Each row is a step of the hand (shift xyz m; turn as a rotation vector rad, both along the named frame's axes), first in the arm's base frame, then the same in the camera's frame.
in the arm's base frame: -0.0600 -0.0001 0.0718 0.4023 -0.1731 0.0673
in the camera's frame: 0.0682 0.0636 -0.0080 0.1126 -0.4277 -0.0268
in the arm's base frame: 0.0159 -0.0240 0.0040 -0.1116 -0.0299 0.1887
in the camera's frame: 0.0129 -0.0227 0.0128 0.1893 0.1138 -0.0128
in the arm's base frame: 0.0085 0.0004 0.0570 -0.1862 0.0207 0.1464
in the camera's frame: 0.0510 -0.0017 -0.0269 0.1336 0.1963 -0.0110
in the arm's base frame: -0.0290 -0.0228 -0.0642 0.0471 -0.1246 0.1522
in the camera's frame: -0.0469 0.0123 0.0560 0.1878 -0.0708 0.0248
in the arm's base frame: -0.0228 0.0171 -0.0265 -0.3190 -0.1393 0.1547
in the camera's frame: -0.0300 0.0243 0.0048 0.2158 0.2657 0.1671
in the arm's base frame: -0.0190 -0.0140 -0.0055 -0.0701 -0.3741 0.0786
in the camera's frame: 0.0020 0.0123 0.0208 0.2329 -0.0557 0.3061
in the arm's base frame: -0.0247 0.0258 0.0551 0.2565 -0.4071 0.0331
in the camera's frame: 0.0403 0.0378 -0.0355 0.1883 -0.3764 0.2355
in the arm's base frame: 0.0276 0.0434 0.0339 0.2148 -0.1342 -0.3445
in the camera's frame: 0.0109 -0.0071 -0.0602 -0.2664 -0.2834 0.1775
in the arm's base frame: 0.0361 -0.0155 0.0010 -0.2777 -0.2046 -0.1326
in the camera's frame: 0.0055 -0.0389 -0.0004 -0.0187 0.1739 0.3255
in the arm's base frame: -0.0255 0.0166 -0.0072 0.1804 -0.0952 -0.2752
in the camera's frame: -0.0122 0.0287 -0.0018 -0.2184 -0.2304 0.1286
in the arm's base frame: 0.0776 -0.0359 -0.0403 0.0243 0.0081 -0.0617
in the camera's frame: -0.0254 -0.0891 0.0189 -0.0605 -0.0264 0.0100
